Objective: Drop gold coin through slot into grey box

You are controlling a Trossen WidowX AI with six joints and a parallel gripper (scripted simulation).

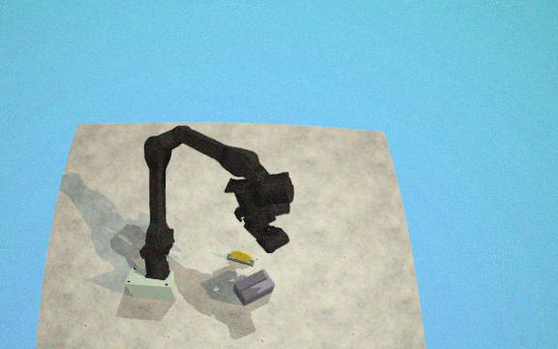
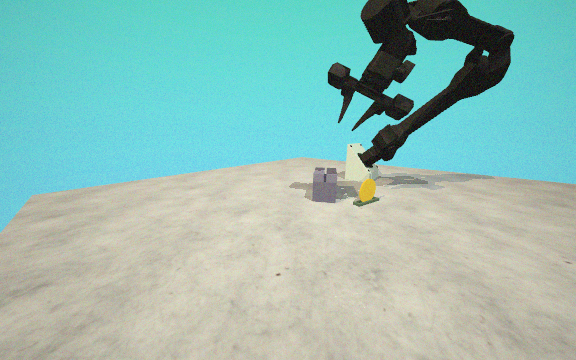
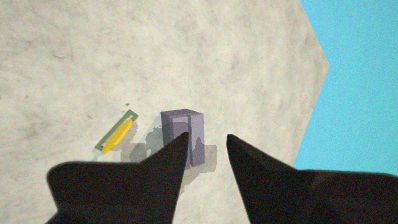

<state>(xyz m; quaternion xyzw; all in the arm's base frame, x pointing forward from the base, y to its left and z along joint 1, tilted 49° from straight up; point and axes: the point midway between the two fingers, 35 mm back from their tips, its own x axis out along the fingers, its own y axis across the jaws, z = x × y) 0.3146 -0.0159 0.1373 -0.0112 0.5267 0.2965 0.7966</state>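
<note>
My gripper tip is now 160 mm above the thin gold coin, 70 mm past it and 40 mm to the right of it.
</note>
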